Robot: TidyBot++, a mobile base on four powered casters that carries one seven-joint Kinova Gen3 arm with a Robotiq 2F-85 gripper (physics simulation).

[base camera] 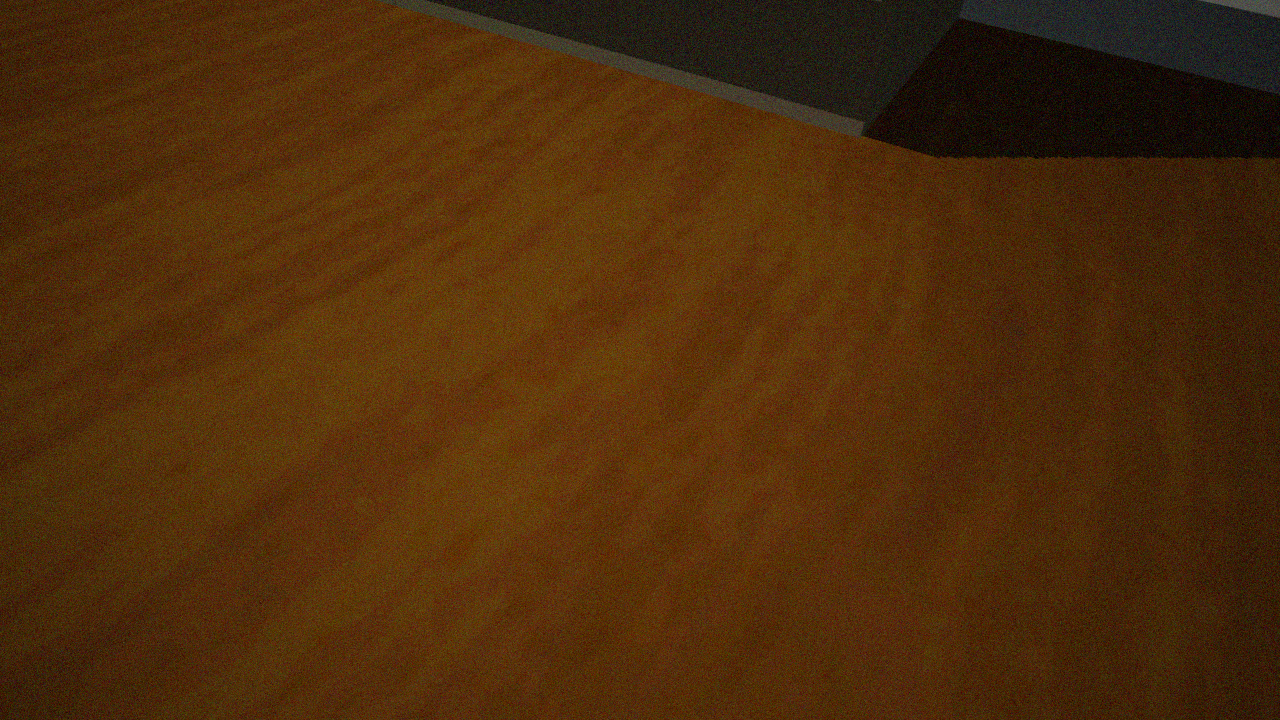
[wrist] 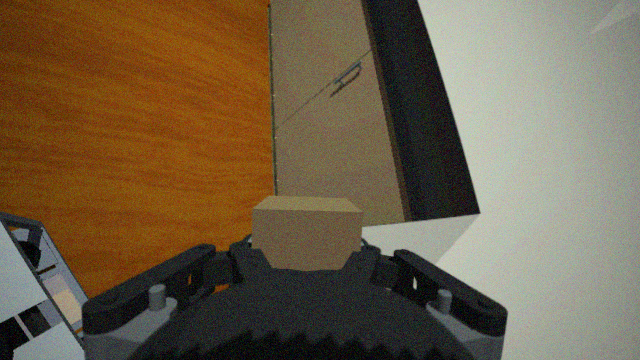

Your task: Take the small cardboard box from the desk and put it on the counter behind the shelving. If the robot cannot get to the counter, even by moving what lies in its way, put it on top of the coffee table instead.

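Frame: origin at the arm's base, x left, y back, z up, level; millimetres.
Where they show: gripper, fingertip midpoint: (wrist: 306,241).
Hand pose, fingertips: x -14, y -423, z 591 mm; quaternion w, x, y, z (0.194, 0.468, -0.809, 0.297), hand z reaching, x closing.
Observation:
After its pixels a point has its place.
The small cardboard box (wrist: 307,237) @[x 4, y -397, z 634 mm] is tan and sits between the fingertips at the lower middle of the wrist view. My gripper (wrist: 306,241) @[x -15, y -423, z 591 mm] is shut on it and holds it above the floor. A long tan cabinet (wrist: 335,150) @[x 38, y -972, z 213 mm] with a thin handle and a dark strip along its right side stands beyond the box in the wrist view; I cannot tell whether it is the counter. The desk, the shelving and the coffee table cannot be made out in either view.
A white wall (wrist: 540,150) @[x -315, y -1453, z 767 mm] is on the right of the wrist view. The robot's base (wrist: 25,280) @[x 86, y -138, z -14 mm] shows at lower left. Orange wood floor (base camera: 537,402) @[x 41, y -453, z -397 mm] (wrist: 135,125) @[x 537, y -527, z -396 mm] lies left of the cabinet. In the base view a dark grey panel (base camera: 716,44) @[x -95, y -967, z -339 mm] and a blue-grey skirting (base camera: 1118,40) @[x -696, y -1235, z -377 mm] stand at the top.

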